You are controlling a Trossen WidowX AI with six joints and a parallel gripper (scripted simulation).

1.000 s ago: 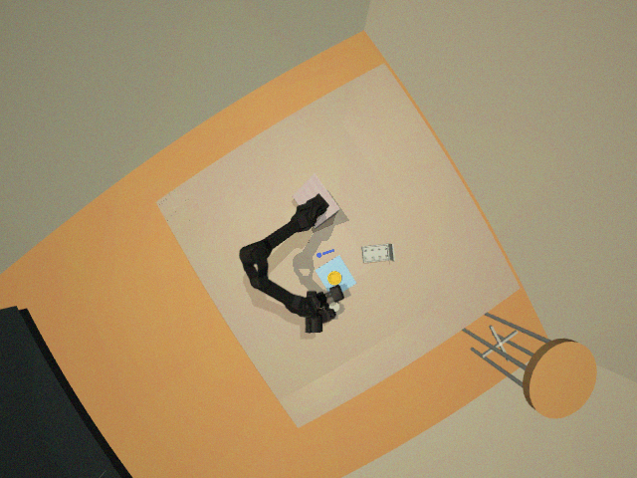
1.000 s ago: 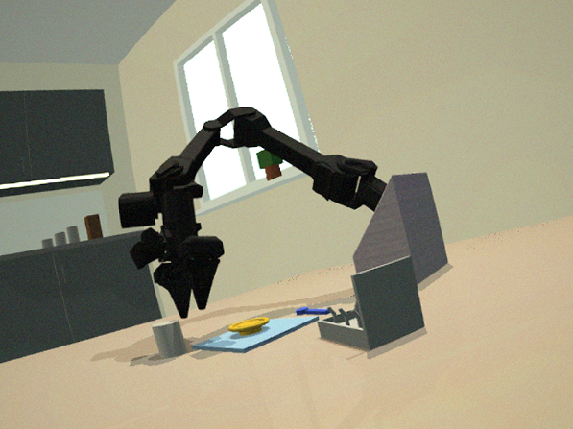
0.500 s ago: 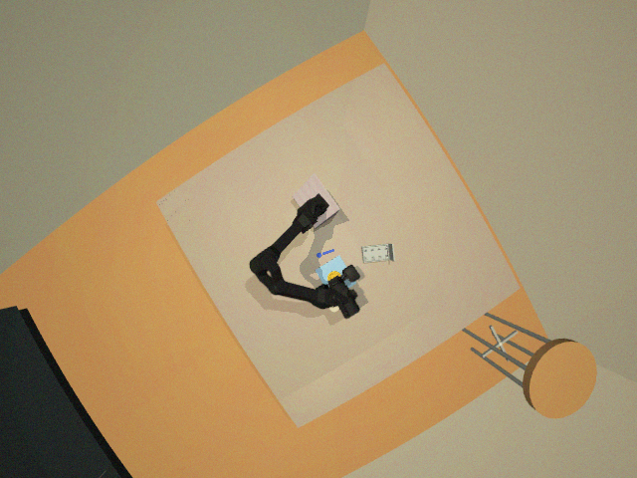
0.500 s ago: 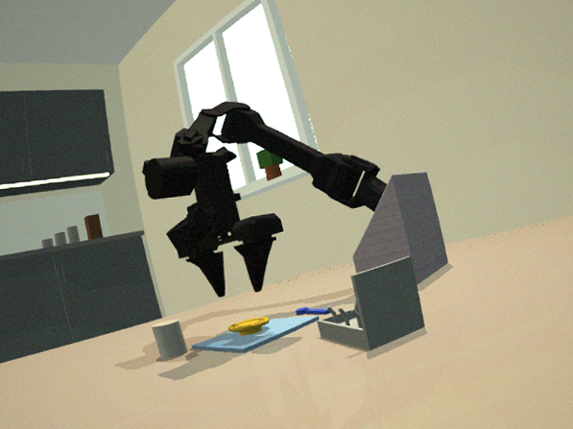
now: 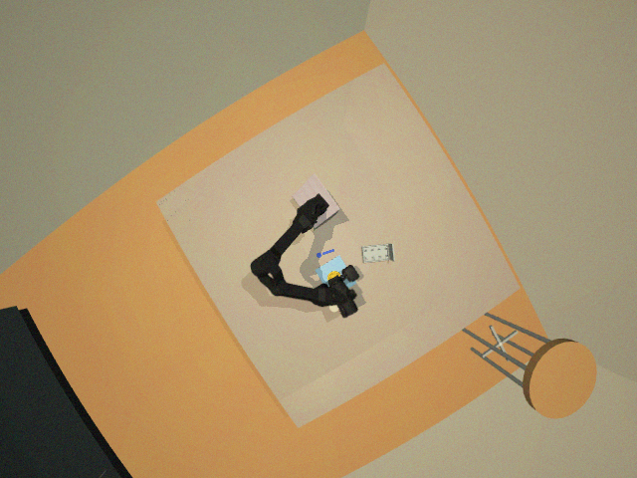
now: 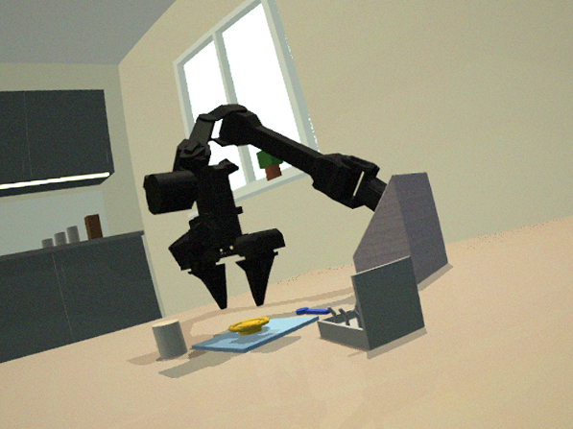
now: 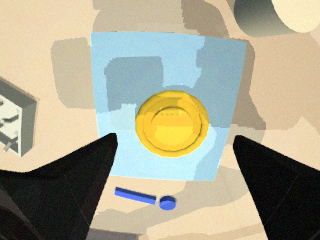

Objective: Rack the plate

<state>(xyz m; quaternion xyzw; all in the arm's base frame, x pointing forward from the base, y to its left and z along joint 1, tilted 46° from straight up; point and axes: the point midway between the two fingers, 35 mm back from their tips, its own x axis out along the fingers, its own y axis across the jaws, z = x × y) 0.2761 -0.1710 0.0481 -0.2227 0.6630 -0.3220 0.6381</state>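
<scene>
My gripper tip is now 3 cm above the yellow plate. Also, from my gripper tip: blue utensil: 12 cm behind, 4 cm to the left, 4 cm below; then white cup: 9 cm ahead, 8 cm to the right, 2 cm below; then grey dish rack: 22 cm to the left, 3 cm ahead, 2 cm below.
</scene>
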